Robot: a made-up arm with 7 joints.
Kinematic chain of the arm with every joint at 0, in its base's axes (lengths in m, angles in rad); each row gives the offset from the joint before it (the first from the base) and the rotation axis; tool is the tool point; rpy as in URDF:
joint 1: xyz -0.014 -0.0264 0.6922 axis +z
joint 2: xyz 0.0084 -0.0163 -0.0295 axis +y
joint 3: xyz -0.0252 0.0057 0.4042 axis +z
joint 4: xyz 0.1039 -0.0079 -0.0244 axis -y
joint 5: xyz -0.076 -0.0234 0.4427 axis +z
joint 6: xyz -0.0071 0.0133 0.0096 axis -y
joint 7: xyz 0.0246 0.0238 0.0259 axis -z
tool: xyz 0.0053 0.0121 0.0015 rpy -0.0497 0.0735 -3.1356
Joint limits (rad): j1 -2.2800..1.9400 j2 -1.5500..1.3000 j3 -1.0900..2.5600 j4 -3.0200..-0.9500 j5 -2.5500..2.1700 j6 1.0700..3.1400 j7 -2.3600..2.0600
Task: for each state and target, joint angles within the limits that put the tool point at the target. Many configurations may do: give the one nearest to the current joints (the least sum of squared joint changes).
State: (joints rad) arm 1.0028 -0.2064 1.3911 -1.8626 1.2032 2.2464 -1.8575
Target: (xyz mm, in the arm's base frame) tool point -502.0 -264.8 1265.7
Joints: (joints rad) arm 1.4259 -0.4888 1.6095 -1.1431 1.1468 2.1705 -1.8231
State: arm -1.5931 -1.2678 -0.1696 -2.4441 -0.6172 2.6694 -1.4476
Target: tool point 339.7 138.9 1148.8
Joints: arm -1.8939 -1.4131 0.5236 -1.8233 -0.5298 2.5888 -1.4249
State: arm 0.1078 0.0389 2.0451 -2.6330 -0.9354 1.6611 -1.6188
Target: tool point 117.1 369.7 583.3
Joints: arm -0.7493 -0.5975 1.9312 -2.5277 -0.8926 1.5491 -1.6065
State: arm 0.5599 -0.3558 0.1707 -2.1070 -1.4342 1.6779 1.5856
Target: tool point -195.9 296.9 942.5
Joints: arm 1.1000 -0.7403 0.6981 -2.3566 -1.4381 1.7649 1.5838
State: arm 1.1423 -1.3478 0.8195 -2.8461 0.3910 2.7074 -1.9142
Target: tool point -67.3 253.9 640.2
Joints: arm 0.2996 -1.3423 1.5554 -2.9681 0.3107 2.6126 -1.8772
